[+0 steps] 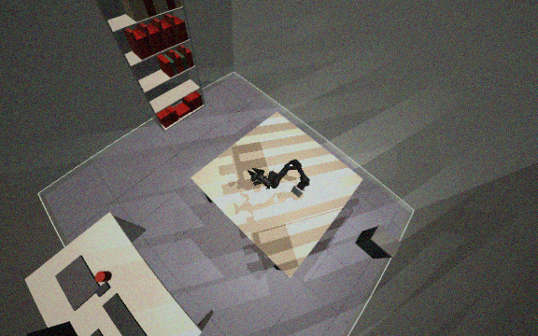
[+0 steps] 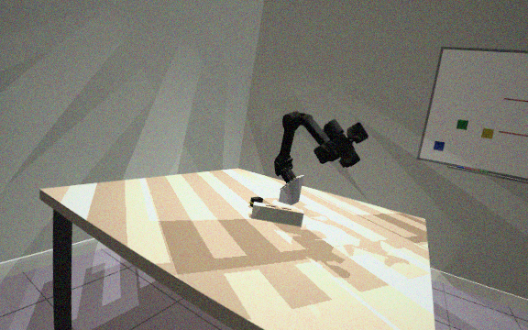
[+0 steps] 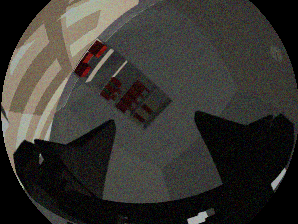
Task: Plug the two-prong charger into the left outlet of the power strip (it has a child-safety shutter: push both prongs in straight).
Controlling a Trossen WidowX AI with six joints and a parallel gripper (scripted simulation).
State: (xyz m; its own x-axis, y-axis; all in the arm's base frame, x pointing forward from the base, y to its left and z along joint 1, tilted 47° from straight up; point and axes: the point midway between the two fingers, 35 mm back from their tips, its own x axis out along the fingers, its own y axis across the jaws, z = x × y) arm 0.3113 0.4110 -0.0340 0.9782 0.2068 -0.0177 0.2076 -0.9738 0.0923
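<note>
My gripper tip is now 130 mm past the dark two-prong charger, 360 mm to the left of it and 330 mm above it.
</note>
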